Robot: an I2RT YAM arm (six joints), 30 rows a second.
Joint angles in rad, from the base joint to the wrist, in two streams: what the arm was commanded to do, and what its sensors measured. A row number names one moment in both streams.
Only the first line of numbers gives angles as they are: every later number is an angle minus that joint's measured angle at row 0.
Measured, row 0: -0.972, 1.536, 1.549, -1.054, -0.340, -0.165
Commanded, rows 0 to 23: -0.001, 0.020, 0.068, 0.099, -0.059, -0.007; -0.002, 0.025, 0.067, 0.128, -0.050, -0.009; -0.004, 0.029, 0.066, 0.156, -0.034, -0.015; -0.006, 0.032, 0.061, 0.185, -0.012, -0.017; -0.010, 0.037, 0.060, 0.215, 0.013, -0.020; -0.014, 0.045, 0.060, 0.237, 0.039, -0.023; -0.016, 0.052, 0.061, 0.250, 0.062, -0.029; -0.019, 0.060, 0.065, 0.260, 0.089, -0.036; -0.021, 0.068, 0.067, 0.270, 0.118, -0.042; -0.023, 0.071, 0.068, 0.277, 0.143, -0.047; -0.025, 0.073, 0.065, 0.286, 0.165, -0.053; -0.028, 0.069, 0.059, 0.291, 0.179, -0.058; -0.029, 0.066, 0.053, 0.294, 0.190, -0.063; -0.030, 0.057, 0.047, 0.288, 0.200, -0.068; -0.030, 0.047, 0.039, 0.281, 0.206, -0.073; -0.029, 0.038, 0.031, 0.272, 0.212, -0.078; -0.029, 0.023, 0.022, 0.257, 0.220, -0.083; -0.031, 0.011, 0.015, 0.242, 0.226, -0.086; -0.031, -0.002, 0.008, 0.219, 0.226, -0.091; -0.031, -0.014, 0.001, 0.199, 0.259, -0.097; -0.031, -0.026, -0.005, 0.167, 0.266, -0.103; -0.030, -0.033, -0.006, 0.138, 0.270, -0.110; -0.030, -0.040, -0.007, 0.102, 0.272, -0.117; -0.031, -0.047, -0.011, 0.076, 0.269, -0.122
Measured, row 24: -0.029, 0.010, 0.011, 0.166, 0.240, -0.091
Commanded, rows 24 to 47: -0.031, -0.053, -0.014, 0.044, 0.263, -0.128; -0.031, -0.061, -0.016, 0.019, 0.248, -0.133; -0.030, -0.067, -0.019, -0.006, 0.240, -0.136; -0.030, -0.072, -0.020, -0.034, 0.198, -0.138; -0.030, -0.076, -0.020, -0.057, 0.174, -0.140; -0.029, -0.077, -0.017, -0.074, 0.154, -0.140; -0.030, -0.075, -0.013, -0.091, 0.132, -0.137; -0.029, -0.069, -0.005, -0.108, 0.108, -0.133; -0.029, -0.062, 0.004, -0.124, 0.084, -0.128; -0.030, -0.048, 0.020, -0.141, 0.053, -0.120; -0.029, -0.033, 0.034, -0.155, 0.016, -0.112; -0.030, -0.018, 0.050, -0.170, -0.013, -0.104; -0.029, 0.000, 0.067, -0.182, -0.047, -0.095; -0.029, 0.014, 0.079, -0.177, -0.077, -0.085; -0.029, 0.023, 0.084, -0.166, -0.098, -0.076; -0.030, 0.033, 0.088, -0.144, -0.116, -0.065; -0.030, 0.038, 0.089, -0.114, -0.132, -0.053; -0.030, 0.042, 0.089, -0.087, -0.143, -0.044; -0.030, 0.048, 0.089, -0.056, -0.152, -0.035; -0.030, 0.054, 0.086, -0.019, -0.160, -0.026; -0.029, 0.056, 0.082, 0.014, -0.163, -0.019; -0.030, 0.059, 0.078, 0.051, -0.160, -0.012; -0.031, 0.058, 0.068, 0.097, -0.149, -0.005; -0.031, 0.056, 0.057, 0.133, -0.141, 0.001
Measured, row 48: -0.029, 0.059, 0.028, -0.019, -0.104, -0.035
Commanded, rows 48 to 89: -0.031, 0.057, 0.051, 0.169, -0.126, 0.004; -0.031, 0.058, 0.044, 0.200, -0.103, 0.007; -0.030, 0.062, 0.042, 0.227, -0.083, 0.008; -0.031, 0.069, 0.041, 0.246, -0.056, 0.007; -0.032, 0.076, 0.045, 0.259, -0.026, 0.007; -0.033, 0.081, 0.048, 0.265, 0.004, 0.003; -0.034, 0.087, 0.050, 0.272, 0.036, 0.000; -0.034, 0.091, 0.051, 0.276, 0.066, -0.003; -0.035, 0.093, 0.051, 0.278, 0.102, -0.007; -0.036, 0.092, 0.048, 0.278, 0.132, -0.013; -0.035, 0.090, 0.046, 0.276, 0.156, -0.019; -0.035, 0.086, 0.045, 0.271, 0.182, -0.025; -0.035, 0.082, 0.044, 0.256, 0.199, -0.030; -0.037, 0.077, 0.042, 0.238, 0.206, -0.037; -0.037, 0.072, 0.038, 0.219, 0.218, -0.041; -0.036, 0.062, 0.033, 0.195, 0.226, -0.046; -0.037, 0.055, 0.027, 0.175, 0.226, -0.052; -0.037, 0.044, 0.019, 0.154, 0.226, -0.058; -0.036, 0.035, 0.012, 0.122, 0.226, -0.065; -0.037, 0.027, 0.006, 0.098, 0.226, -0.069; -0.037, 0.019, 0.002, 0.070, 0.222, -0.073; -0.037, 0.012, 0.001, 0.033, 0.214, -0.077; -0.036, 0.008, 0.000, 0.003, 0.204, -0.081; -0.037, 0.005, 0.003, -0.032, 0.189, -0.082; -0.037, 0.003, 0.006, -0.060, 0.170, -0.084; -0.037, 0.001, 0.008, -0.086, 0.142, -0.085; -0.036, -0.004, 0.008, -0.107, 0.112, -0.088; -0.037, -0.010, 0.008, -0.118, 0.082, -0.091; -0.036, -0.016, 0.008, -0.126, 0.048, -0.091; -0.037, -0.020, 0.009, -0.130, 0.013, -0.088; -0.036, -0.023, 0.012, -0.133, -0.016, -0.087; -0.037, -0.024, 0.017, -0.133, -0.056, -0.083; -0.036, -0.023, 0.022, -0.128, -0.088, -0.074; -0.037, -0.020, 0.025, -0.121, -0.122, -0.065; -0.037, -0.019, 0.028, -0.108, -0.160, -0.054; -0.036, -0.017, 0.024, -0.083, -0.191, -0.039; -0.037, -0.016, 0.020, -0.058, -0.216, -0.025; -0.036, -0.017, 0.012, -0.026, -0.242, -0.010; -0.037, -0.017, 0.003, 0.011, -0.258, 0.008; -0.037, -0.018, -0.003, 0.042, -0.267, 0.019; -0.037, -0.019, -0.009, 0.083, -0.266, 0.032; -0.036, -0.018, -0.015, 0.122, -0.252, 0.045
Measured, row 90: -0.036, 0.005, 0.015, -0.012, -0.165, -0.009
